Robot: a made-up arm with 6 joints.
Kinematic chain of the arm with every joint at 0, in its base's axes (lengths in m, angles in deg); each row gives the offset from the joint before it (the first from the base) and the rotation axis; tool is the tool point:
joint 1: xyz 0 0 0.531 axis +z
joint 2: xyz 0.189 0 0 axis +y
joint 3: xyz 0 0 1.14 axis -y
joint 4: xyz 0 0 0.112 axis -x
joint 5: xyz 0.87 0 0 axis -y
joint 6: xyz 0.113 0 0 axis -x
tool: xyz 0 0 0
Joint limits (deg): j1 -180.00..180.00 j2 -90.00..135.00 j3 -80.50..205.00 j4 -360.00..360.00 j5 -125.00..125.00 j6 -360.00..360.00
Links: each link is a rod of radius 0.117 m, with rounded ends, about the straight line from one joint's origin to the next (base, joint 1, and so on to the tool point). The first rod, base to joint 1, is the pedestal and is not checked.
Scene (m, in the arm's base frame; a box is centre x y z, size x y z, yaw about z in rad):
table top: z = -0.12
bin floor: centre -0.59 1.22 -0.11 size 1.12 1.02 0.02 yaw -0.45
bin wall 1: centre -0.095 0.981 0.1 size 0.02 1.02 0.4 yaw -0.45
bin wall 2: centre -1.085 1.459 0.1 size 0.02 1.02 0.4 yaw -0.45
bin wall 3: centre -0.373 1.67 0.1 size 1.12 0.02 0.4 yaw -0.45
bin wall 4: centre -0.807 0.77 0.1 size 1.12 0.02 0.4 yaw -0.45
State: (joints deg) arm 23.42 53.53 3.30 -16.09 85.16 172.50
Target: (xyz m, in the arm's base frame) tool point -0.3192 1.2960 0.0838
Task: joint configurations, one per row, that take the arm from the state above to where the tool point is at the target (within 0.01 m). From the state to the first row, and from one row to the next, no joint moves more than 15 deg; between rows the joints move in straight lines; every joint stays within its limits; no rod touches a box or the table.
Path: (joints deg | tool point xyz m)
1: 36.97 50.97 -3.40 -15.12 85.54 172.50 | 1.4286 1.0386 0.6632
2: 50.51 48.41 -10.10 -14.15 85.93 172.50 | 1.0953 1.2859 0.6546
3: 64.06 45.85 -16.80 -13.19 86.31 172.50 | 0.7261 1.4339 0.6477
4: 77.61 43.29 -23.50 -12.22 86.69 172.50 | 0.3495 1.4799 0.6428
5: 91.15 40.74 -30.20 -11.25 87.08 172.50 | -0.0067 1.4296 0.6397
6: 104.70 38.18 -36.90 -10.28 87.46 172.50 | -0.3192 1.2959 0.6391
7: 104.69 52.30 -34.15 -10.17 85.96 172.50 | -0.3276 1.3282 0.3657
8: 104.68 66.43 -31.40 -10.05 84.46 172.50 | -0.3192 1.2960 0.0838

